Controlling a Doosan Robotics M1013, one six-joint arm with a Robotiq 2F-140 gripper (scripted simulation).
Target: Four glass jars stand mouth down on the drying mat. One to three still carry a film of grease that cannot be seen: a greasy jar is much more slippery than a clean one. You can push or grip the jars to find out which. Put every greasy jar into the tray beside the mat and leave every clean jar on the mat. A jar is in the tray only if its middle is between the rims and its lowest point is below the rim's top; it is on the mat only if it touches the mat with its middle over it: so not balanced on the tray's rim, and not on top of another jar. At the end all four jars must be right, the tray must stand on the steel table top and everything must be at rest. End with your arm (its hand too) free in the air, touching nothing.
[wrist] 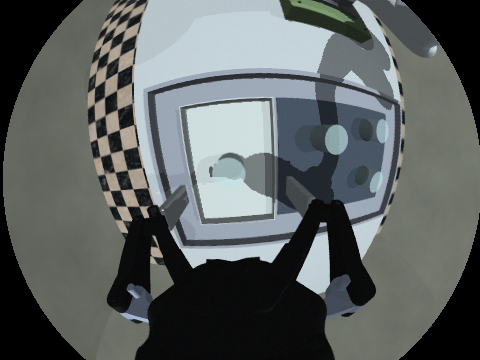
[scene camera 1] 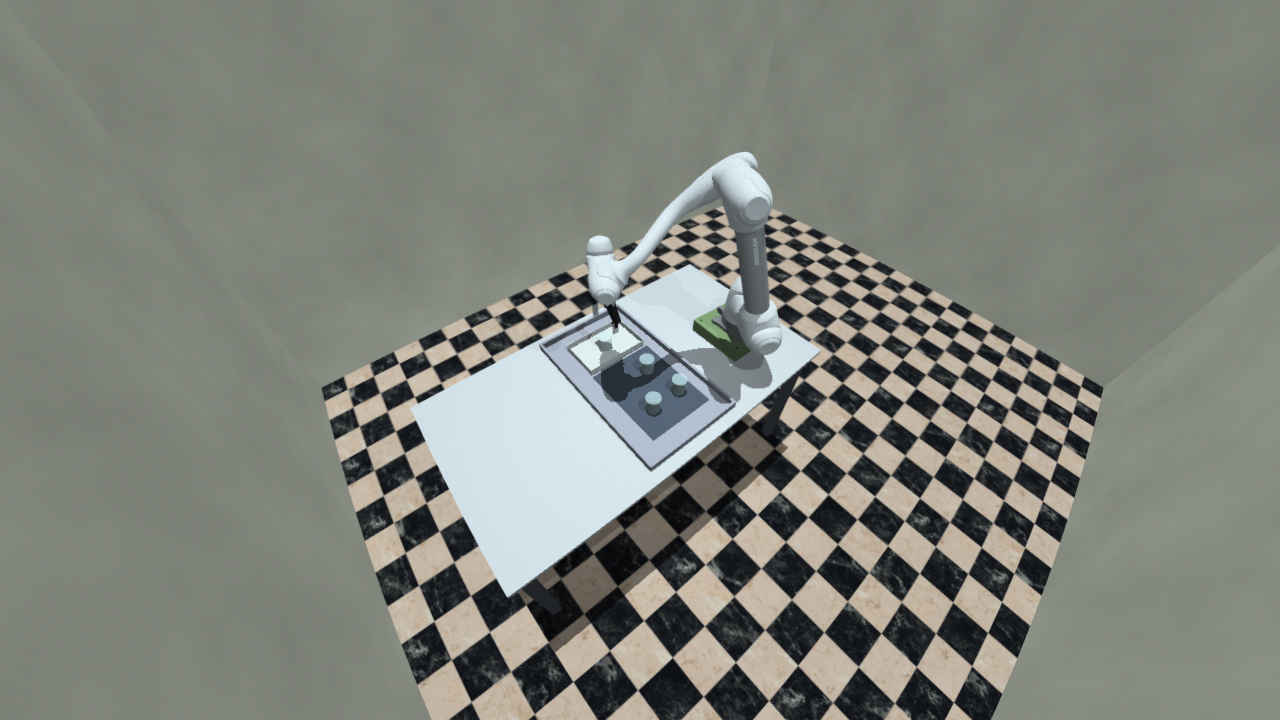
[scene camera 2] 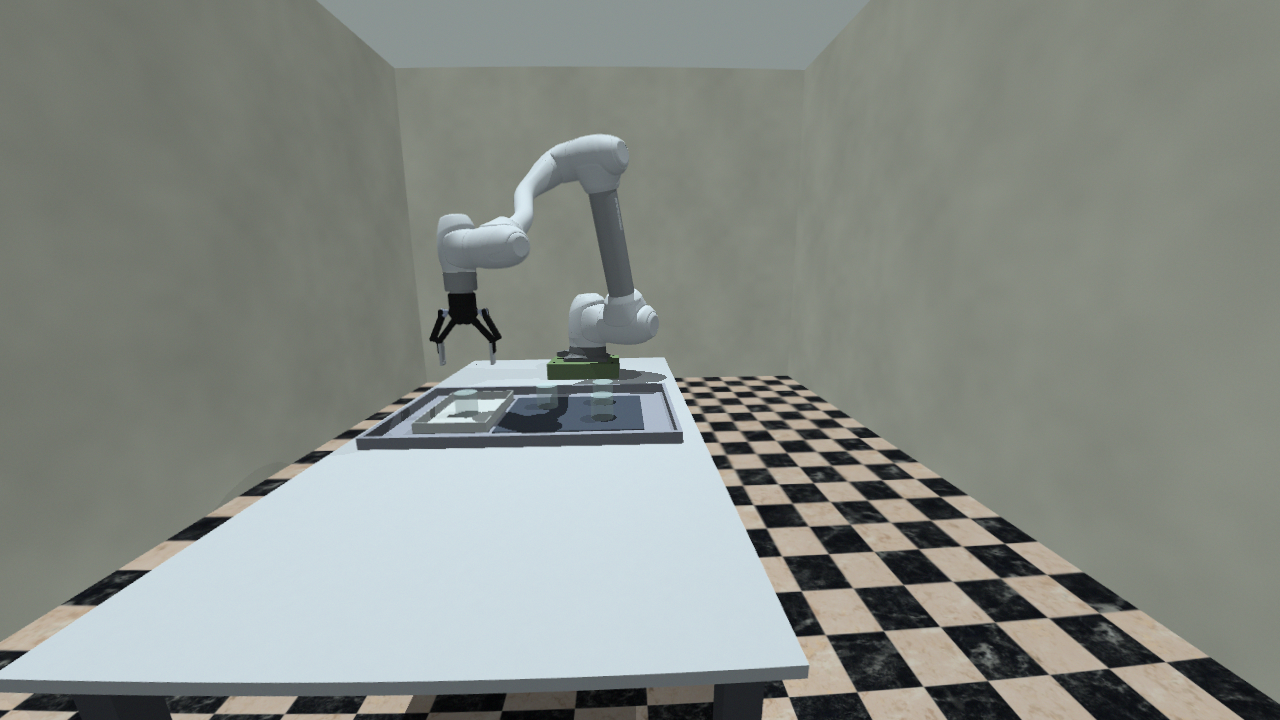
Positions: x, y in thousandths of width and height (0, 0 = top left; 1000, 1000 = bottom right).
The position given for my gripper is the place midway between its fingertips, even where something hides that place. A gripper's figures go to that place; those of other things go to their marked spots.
Labels:
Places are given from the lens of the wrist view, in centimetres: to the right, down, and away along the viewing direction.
my gripper (wrist: 493, 529): -1, 2, 19
glass jar (wrist: 476, 482): -3, -1, 27
glass jar (wrist: 695, 388): 19, -8, 25

